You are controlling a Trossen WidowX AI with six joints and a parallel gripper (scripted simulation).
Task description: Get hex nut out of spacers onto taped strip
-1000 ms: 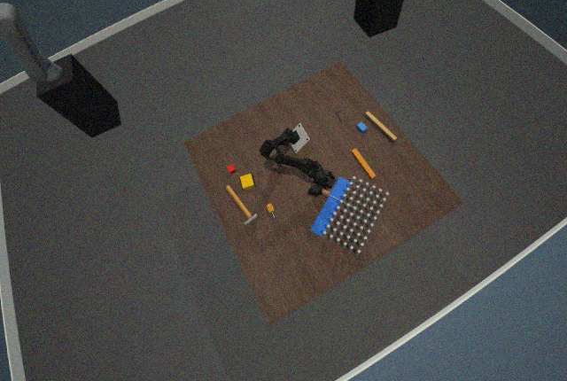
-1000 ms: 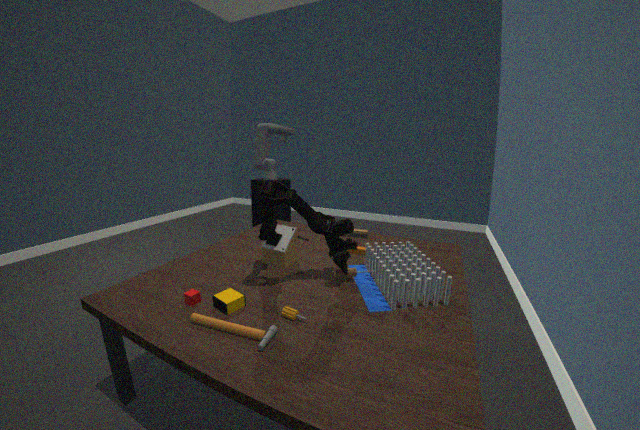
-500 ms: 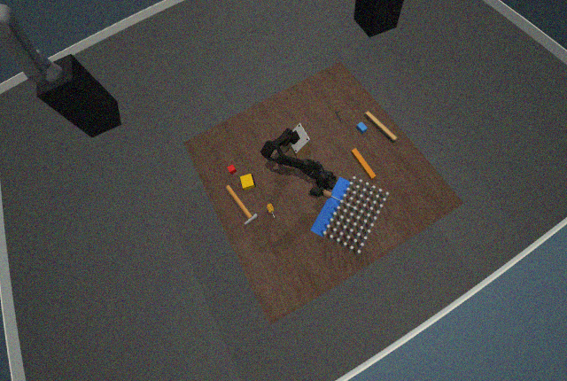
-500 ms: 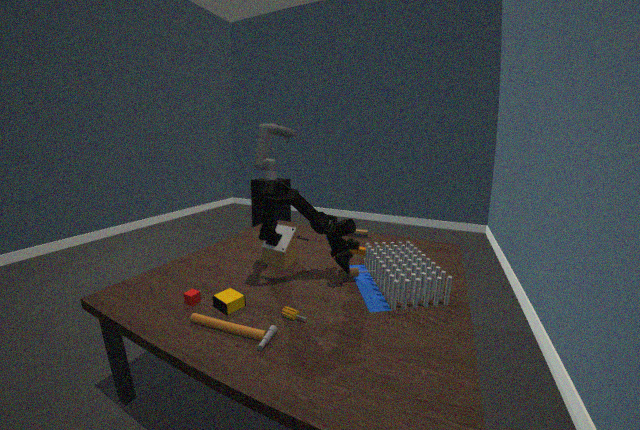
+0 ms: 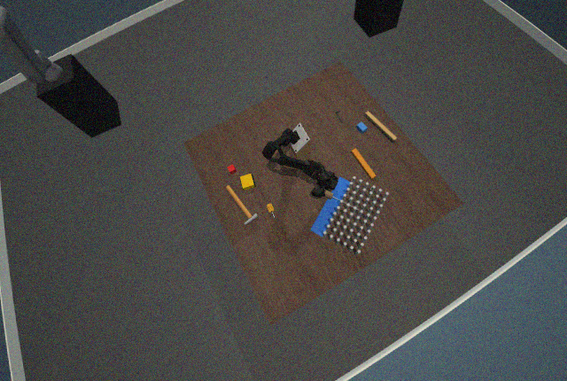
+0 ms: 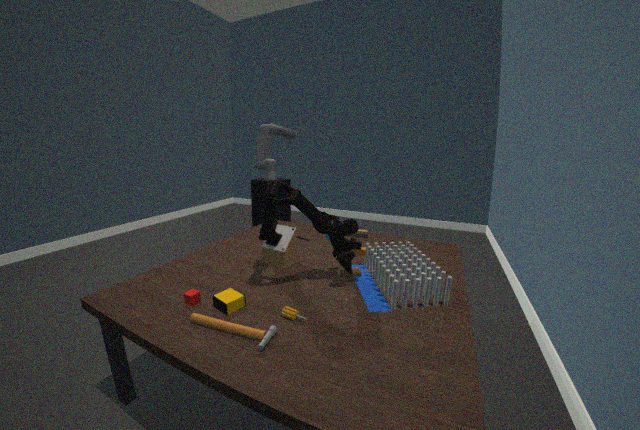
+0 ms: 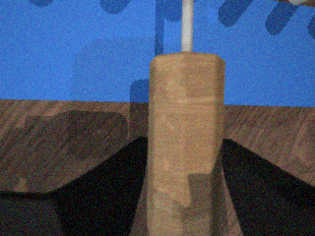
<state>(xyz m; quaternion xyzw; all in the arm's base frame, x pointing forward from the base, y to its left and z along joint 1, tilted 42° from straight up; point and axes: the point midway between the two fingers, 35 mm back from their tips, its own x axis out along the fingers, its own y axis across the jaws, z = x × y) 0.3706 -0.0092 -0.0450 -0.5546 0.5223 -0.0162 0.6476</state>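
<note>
Right now my gripper tip is 7 cm short of the blue taped strip and 4 cm above it. Also, from my gripper tip: orange bar: 30 cm to the left, 8 cm behind, 2 cm below; then yellow-handled screwdriver: 33 cm to the right, 5 cm behind, 2 cm below; then rod: 8 cm ahead, 6 cm to the left.
</note>
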